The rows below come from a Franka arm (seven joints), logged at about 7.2 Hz.
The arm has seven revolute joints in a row. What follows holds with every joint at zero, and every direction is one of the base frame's. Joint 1 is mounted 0.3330 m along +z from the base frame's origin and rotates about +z. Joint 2 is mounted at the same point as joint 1 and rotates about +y. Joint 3 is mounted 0.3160 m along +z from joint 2 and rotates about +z. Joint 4 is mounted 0.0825 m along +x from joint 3 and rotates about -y. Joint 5 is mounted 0.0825 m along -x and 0.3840 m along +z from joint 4 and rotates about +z. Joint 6 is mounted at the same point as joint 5 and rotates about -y. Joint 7 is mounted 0.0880 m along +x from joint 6 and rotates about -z. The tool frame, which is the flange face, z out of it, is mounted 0.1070 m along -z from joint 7; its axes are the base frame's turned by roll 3.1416, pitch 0.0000 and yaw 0.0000 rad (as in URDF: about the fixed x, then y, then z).
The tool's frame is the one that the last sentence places.
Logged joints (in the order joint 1, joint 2, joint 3, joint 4, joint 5, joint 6, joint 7), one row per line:
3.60, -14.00, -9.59, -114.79, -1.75, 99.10, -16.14
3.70, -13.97, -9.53, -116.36, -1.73, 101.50, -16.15
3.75, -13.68, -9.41, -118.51, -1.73, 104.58, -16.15
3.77, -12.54, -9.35, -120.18, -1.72, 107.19, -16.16
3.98, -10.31, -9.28, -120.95, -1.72, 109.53, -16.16
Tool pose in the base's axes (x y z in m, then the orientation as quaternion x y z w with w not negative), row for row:
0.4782, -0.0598, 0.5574, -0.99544, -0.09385, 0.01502, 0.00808
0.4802, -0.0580, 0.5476, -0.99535, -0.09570, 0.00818, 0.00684
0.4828, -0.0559, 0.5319, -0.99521, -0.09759, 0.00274, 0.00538
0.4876, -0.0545, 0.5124, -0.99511, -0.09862, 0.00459, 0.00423
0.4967, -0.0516, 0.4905, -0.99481, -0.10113, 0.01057, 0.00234
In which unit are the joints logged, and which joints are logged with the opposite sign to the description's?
The joints are logged in degrees. Opposite sign: none.
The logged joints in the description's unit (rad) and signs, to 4 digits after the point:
0.0628, -0.2443, -0.1674, -2.0035, -0.0305, 1.7296, -0.2817
0.0646, -0.2438, -0.1663, -2.0309, -0.0302, 1.7715, -0.2819
0.0654, -0.2388, -0.1642, -2.0684, -0.0302, 1.8253, -0.2819
0.0658, -0.2189, -0.1632, -2.0975, -0.0300, 1.8708, -0.2820
0.0695, -0.1799, -0.1620, -2.1110, -0.0300, 1.9117, -0.2820

